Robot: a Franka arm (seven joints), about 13 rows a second.
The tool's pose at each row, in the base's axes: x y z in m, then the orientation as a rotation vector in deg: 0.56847, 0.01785, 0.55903, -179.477, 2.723, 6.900; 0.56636, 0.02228, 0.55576, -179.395, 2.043, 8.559; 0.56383, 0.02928, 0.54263, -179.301, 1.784, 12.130; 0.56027, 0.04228, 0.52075, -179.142, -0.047, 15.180; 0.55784, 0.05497, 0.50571, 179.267, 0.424, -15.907; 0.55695, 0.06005, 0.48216, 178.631, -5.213, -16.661; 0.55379, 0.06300, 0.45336, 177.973, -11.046, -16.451; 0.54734, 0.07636, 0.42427, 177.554, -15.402, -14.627
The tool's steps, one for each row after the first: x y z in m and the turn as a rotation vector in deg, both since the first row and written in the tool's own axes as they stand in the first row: -0.00198, -0.00435, 0.00346, -0.013, -1.061, -0.430; -0.00371, -0.01120, 0.01679, -0.162, -3.337, -0.582; -0.00596, -0.02397, 0.03898, -0.301, -5.287, -1.739; -0.00761, -0.03650, 0.05426, -0.561, -5.738, -1.967; -0.00684, -0.04142, 0.07785, -0.919, -6.232, 1.652; -0.00787, -0.04412, 0.10683, -1.183, -6.112, 5.410; -0.01246, -0.05712, 0.13642, -1.311, -4.951, 8.222
